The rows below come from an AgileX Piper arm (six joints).
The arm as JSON. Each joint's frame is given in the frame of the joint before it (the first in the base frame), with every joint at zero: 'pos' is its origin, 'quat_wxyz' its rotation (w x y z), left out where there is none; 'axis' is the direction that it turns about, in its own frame. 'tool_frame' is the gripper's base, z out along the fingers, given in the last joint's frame.
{
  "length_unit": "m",
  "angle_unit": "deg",
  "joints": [
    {
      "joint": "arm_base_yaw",
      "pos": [
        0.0,
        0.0,
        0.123
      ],
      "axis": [
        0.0,
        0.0,
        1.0
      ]
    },
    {
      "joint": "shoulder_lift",
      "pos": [
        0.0,
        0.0,
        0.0
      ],
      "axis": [
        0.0,
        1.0,
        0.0
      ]
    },
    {
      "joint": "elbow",
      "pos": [
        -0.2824,
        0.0,
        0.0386
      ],
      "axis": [
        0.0,
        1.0,
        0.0
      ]
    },
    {
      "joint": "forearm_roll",
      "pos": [
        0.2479,
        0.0,
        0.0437
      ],
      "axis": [
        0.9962,
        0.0,
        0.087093
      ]
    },
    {
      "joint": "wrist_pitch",
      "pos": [
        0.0,
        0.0,
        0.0
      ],
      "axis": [
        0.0,
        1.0,
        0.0
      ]
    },
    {
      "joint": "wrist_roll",
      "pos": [
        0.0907,
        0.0,
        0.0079
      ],
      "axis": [
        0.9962,
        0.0,
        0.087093
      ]
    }
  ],
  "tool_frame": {
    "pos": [
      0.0,
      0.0,
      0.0
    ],
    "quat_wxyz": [
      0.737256,
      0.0,
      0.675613,
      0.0
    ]
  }
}
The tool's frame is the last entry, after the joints.
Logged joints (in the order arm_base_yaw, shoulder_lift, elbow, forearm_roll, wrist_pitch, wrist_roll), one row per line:
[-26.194 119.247 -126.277 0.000 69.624 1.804]
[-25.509 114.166 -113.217 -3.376 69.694 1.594]
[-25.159 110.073 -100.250 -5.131 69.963 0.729]
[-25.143 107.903 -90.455 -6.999 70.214 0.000]
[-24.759 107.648 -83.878 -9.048 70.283 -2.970]
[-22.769 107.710 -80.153 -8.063 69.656 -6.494]
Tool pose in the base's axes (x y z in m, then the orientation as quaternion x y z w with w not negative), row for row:
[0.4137 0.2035 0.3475 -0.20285 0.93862 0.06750 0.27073]
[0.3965 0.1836 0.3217 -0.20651 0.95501 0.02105 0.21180]
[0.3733 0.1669 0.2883 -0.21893 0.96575 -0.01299 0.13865]
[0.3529 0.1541 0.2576 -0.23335 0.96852 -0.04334 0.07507]
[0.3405 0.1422 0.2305 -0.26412 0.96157 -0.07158 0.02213]
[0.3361 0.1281 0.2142 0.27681 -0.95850 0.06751 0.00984]
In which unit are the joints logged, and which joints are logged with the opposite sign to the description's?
The joints are logged in degrees. Opposite sign: arm_base_yaw.
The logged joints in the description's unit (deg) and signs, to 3 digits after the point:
[26.194 119.247 -126.277 0.000 69.624 1.804]
[25.509 114.166 -113.217 -3.376 69.694 1.594]
[25.159 110.073 -100.250 -5.131 69.963 0.729]
[25.143 107.903 -90.455 -6.999 70.214 0.000]
[24.759 107.648 -83.878 -9.048 70.283 -2.970]
[22.769 107.710 -80.153 -8.063 69.656 -6.494]

